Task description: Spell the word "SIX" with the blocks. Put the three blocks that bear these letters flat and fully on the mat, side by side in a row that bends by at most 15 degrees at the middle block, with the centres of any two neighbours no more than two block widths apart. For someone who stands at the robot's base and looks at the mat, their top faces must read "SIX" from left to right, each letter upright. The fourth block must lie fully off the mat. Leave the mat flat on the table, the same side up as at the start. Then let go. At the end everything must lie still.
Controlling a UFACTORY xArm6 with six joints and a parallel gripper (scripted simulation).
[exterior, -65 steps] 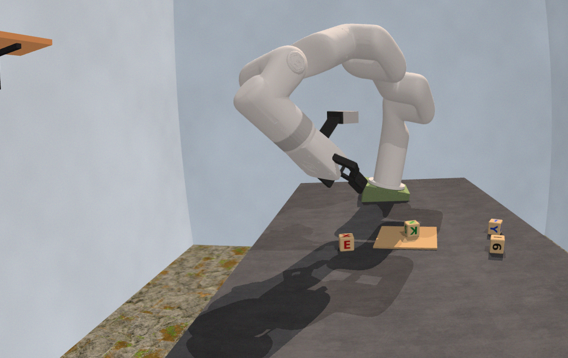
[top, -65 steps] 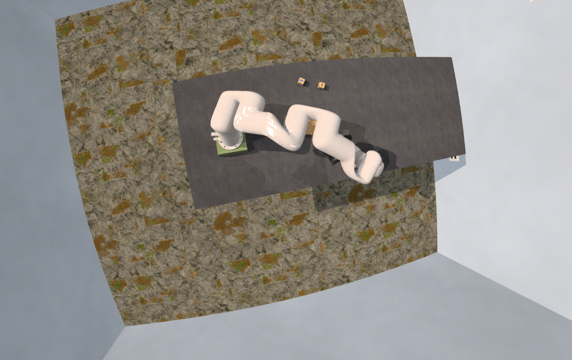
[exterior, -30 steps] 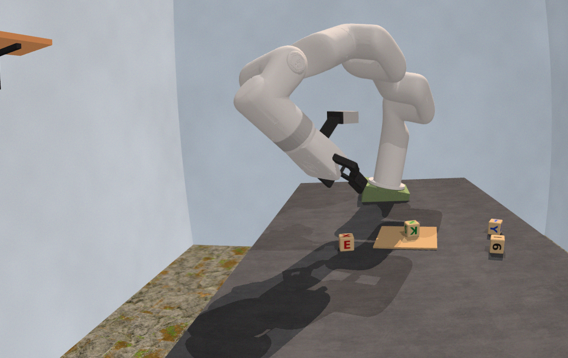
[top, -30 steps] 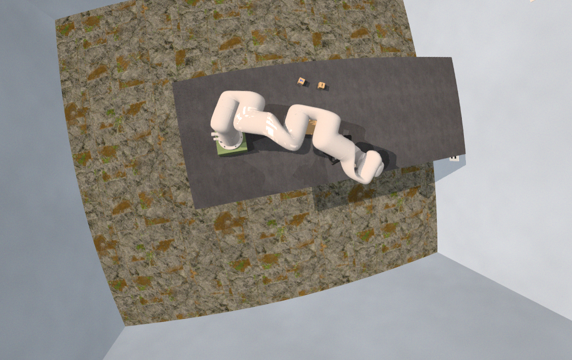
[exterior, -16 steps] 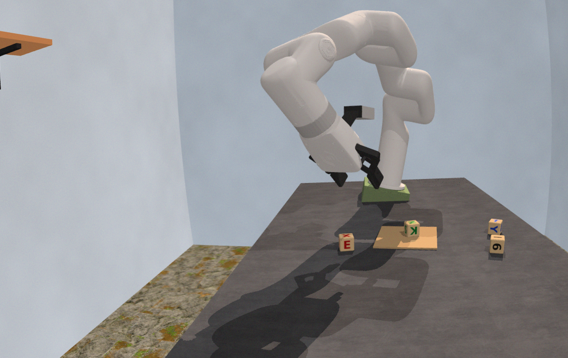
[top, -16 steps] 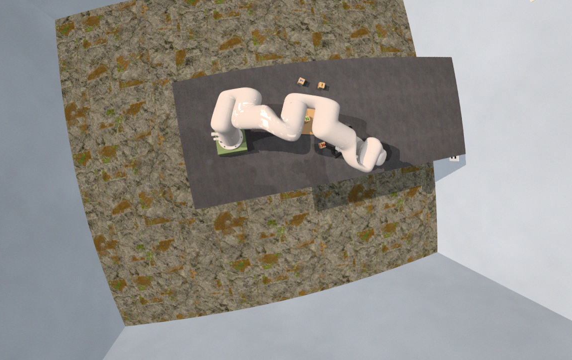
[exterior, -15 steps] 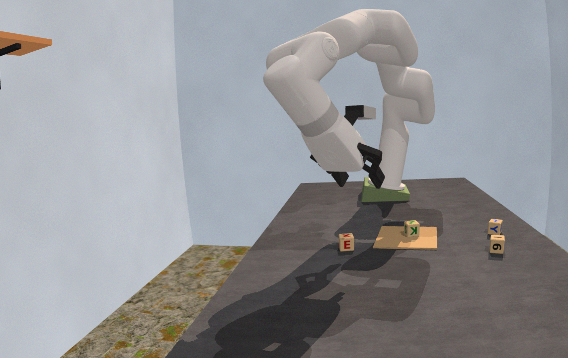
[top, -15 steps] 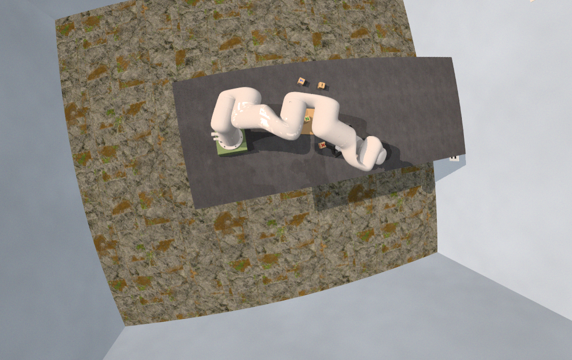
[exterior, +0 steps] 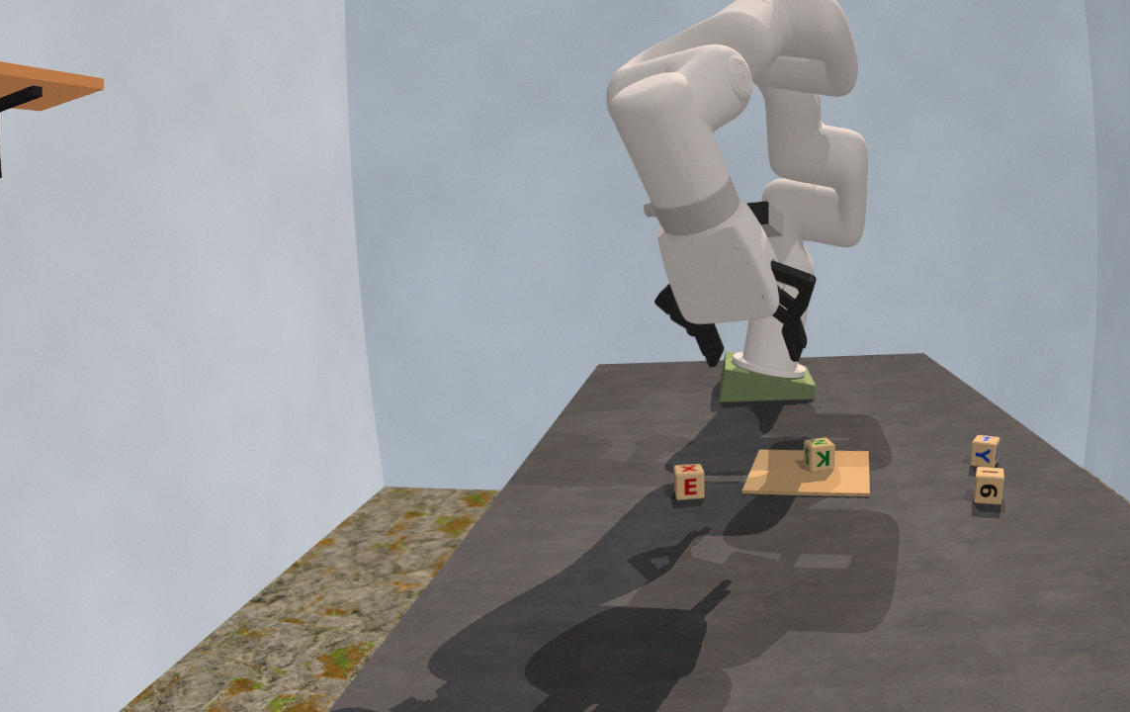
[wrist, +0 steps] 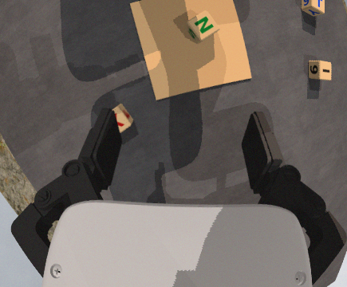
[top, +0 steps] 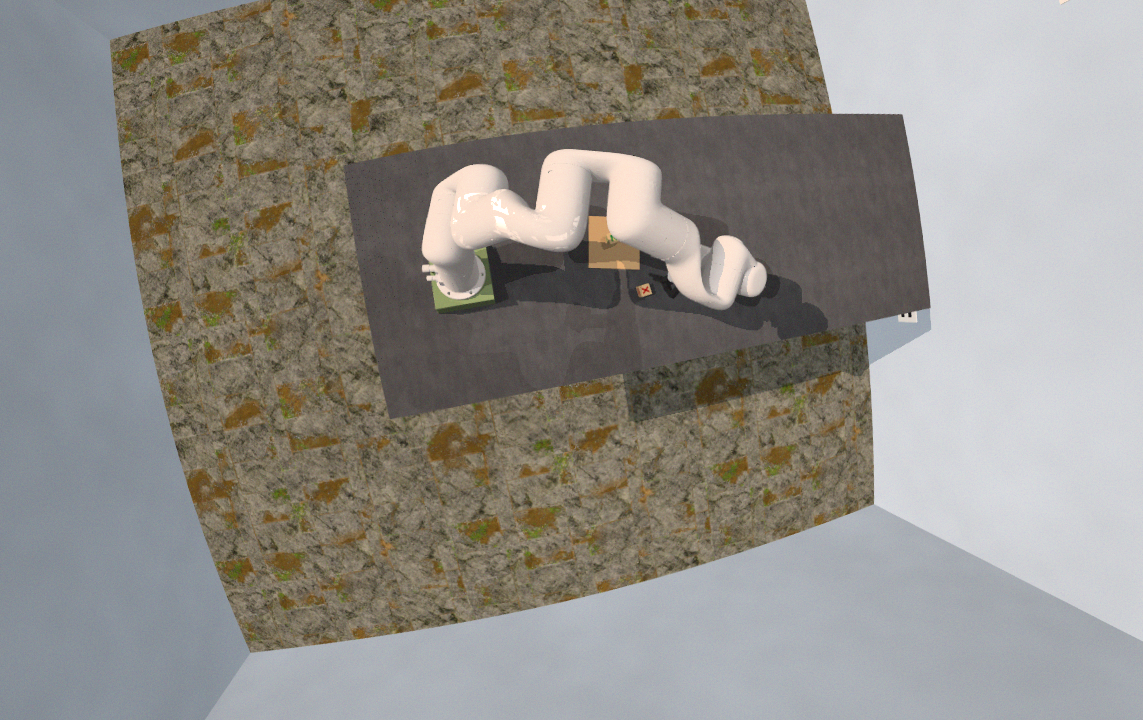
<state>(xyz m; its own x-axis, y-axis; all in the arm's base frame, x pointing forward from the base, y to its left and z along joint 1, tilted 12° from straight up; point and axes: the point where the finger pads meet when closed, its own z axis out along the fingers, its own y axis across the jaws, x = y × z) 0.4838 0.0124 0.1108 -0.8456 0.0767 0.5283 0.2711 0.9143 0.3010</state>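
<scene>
The S block lies 140 mm below my hand, 90 mm behind it and 70 mm to the left of it. Round my hand: X block: 140 mm below, 70 mm to the right; then tan mat: 160 mm below, 80 mm behind, 60 mm to the left; then I block: 260 mm to the left, 140 mm below.
</scene>
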